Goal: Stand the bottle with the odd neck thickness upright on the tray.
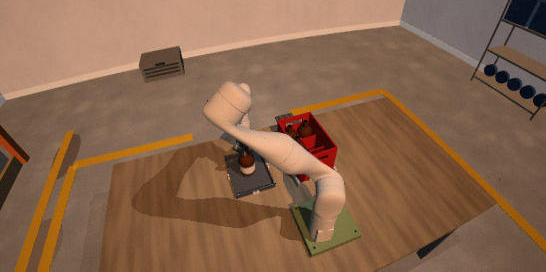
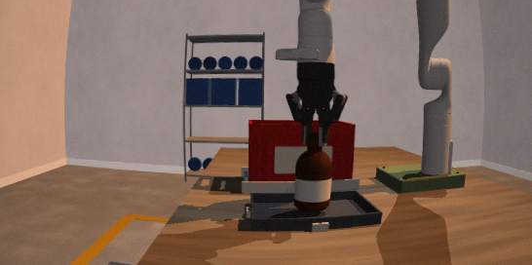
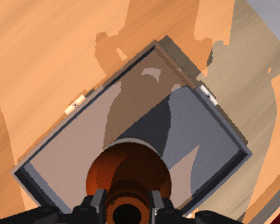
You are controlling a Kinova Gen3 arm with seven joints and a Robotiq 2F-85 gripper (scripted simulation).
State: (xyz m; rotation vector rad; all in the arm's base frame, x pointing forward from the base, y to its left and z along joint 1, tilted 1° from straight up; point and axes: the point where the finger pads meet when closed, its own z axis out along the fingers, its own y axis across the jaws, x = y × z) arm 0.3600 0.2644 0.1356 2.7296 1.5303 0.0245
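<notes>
Right now my hand is 150 mm above the dark tray. The rest, counted from my hand: red crate (290 mm to the right, 80 mm below, 50 mm ahead).
</notes>
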